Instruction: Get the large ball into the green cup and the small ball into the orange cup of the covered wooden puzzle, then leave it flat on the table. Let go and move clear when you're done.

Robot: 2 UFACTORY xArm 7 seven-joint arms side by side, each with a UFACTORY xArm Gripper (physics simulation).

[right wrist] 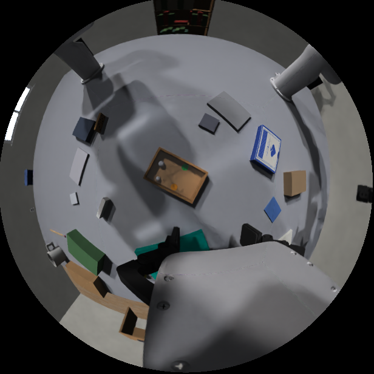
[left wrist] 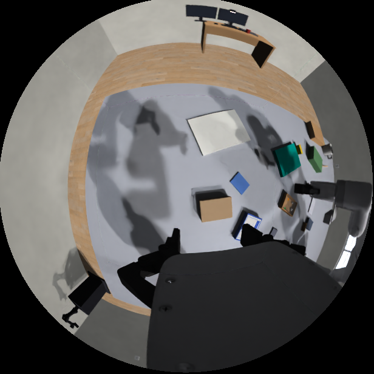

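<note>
The wooden puzzle (left wrist: 283, 209) (right wrist: 195, 177) lies flat on the table, a shallow brown box near the middle of the right wrist view. Inside, a green cup (right wrist: 184, 168) and an orange cup (right wrist: 174, 187) show near its middle. Two grey balls (right wrist: 161, 163) (right wrist: 158, 178) lie near its left end, apart from both cups; which is larger is hard to tell. The clear cover is hard to make out. My right gripper (right wrist: 211, 236) (left wrist: 300, 187) is open and empty, above the table and apart from the puzzle. My left gripper (left wrist: 211, 236) is open and empty, far from the puzzle.
A teal box (left wrist: 287, 160) (right wrist: 195, 241) lies near the puzzle. A blue-white box (right wrist: 266, 150), a tan box (left wrist: 215, 209) (right wrist: 294, 183), a dark block (right wrist: 209, 123) and a grey slab (right wrist: 229, 110) lie on its other sides. A green block (right wrist: 86, 251) stands at the lower left.
</note>
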